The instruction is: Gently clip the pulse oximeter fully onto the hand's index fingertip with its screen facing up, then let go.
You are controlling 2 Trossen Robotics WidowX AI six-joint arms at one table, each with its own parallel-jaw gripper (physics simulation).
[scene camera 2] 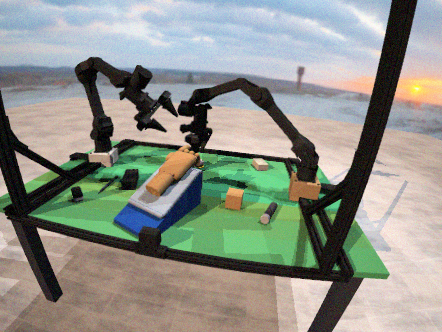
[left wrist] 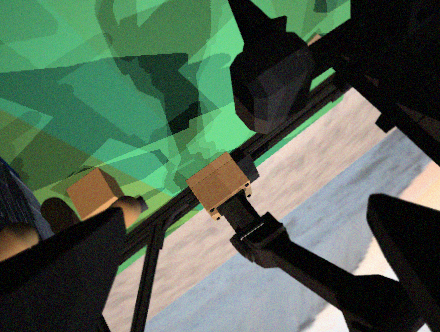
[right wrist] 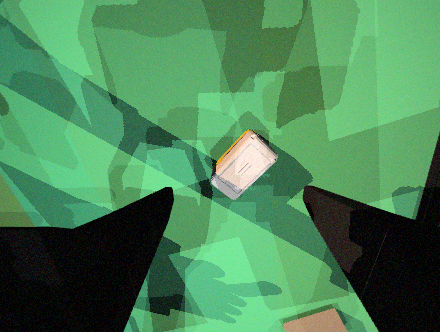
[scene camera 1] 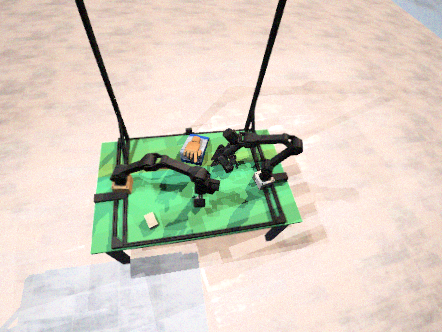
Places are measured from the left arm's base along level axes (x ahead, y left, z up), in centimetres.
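Pixels of known places: left gripper, fingertip midpoint: (scene camera 2: 172, 124) (left wrist: 246, 213) (scene camera 1: 210, 163); right gripper, fingertip midpoint: (right wrist: 237, 192) (scene camera 1: 199, 197); left arm's base, origin of the base link: (scene camera 2: 103, 150) (scene camera 1: 264, 176); right arm's base, origin of the base link: (scene camera 2: 305, 178) (left wrist: 231, 202) (scene camera 1: 121, 180).
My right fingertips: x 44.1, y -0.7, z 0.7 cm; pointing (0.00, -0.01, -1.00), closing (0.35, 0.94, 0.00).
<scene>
Ahead of a thing's pixels: the offset from my right fingertips to its top centre. "*": to the spot under its first point.
The pulse oximeter @(dx +0.1, dy +0.7, dz -3.4 cm) (right wrist: 244, 165), a small pale block with a clear end and an orange edge, lies on the green table ahead of my right fingertips in the right wrist view; a bit of it (scene camera 2: 200, 164) shows past the hand in scene camera 2. The tan hand (scene camera 1: 193, 146) (scene camera 2: 175, 169) lies palm down, fingers spread, on a sloped blue and grey wedge @(* dx -3.5, dy -38.1, dz -3.8 cm) (scene camera 2: 185, 207). My right gripper (right wrist: 237, 192) is open and empty, pointing down above the oximeter, turned at an angle to it. My left gripper (scene camera 2: 170, 123) is open and empty, raised beside the hand.
An orange cube @(dx +12.4, dy -31.7, dz -1.6 cm) (scene camera 2: 234, 198) (left wrist: 92, 192) and a dark cylinder @(dx +23.0, dy -37.7, dz -3.9 cm) (scene camera 2: 270, 211) lie right of the wedge in scene camera 2. A cream block @(dx +29.5, dy +2.4, dz -3.6 cm) (scene camera 1: 151, 220) (scene camera 2: 260, 164) lies farther off. A black box @(dx -25.8, dy -18.5, dz -3.1 cm) (scene camera 2: 130, 179), a thin dark stick @(dx -33.8, dy -21.2, dz -5.7 cm) (scene camera 2: 107, 184) and a small black object @(dx -40.9, dy -31.3, dz -3.4 cm) (scene camera 2: 76, 194) lie left.
</scene>
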